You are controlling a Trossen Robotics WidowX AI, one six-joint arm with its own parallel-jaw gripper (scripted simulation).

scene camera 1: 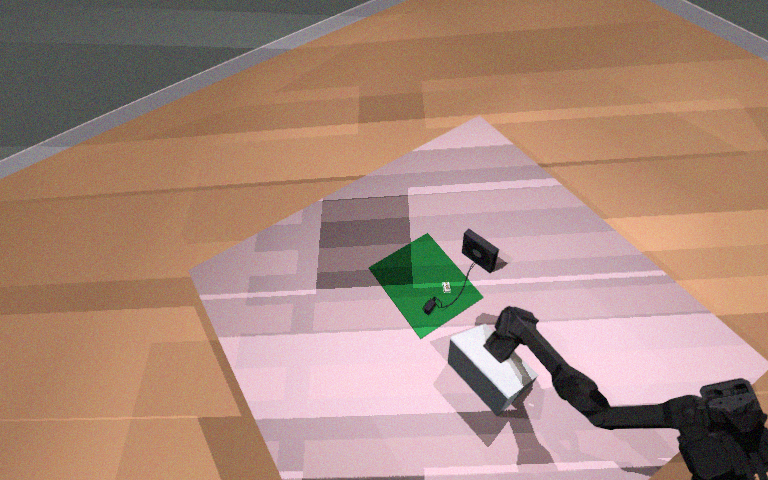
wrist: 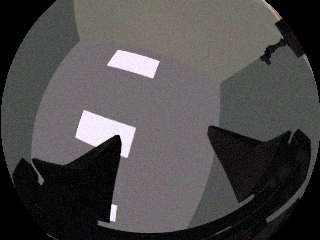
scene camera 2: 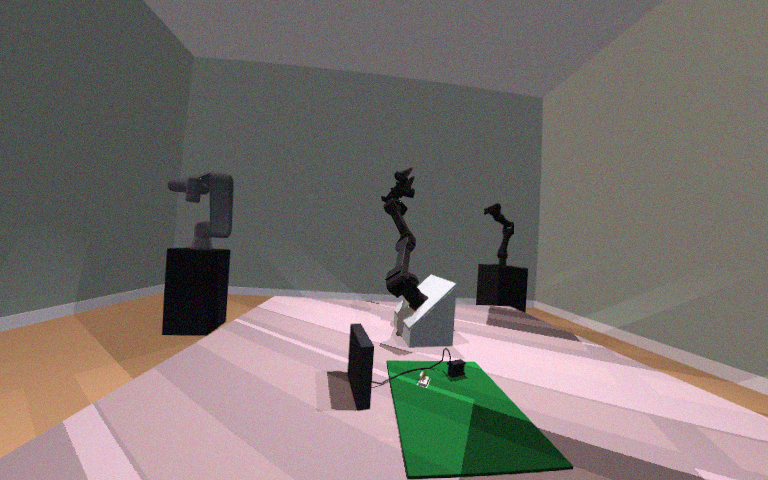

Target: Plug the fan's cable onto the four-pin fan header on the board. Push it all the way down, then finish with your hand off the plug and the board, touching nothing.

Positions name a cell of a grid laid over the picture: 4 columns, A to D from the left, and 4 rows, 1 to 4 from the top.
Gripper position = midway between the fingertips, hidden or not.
Note:
The gripper (wrist: C3) is open, with nothing in its grasp. Further things: a black fan (scene camera 2: B3) and a green board (scene camera 2: C4).
The black fan is seen too in scene camera 1 (scene camera 1: C3). The green board is seen too in scene camera 1 (scene camera 1: C3).

